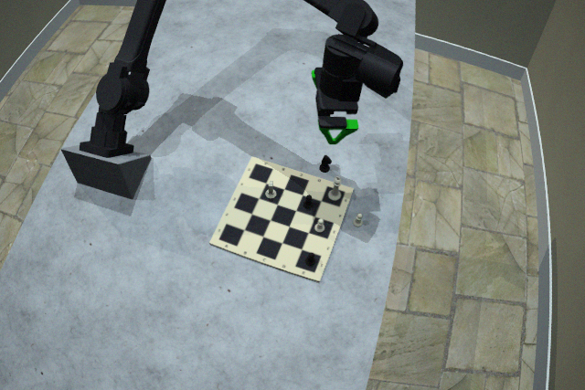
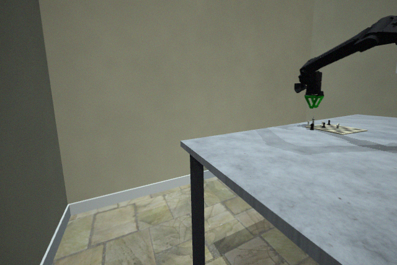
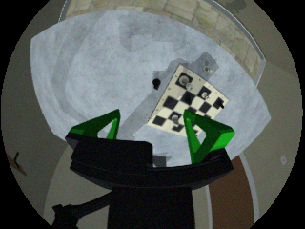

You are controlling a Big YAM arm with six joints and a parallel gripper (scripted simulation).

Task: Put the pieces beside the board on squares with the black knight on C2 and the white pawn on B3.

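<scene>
The black knight is 1 cm ahead of my hand, 1 cm to the right of it and 13 cm below it. From my hand the other things lie so: tall white piece (4 cm ahead, 7 cm to the right, 10 cm below); chessboard (4 cm behind, 14 cm to the right, 14 cm below).
</scene>
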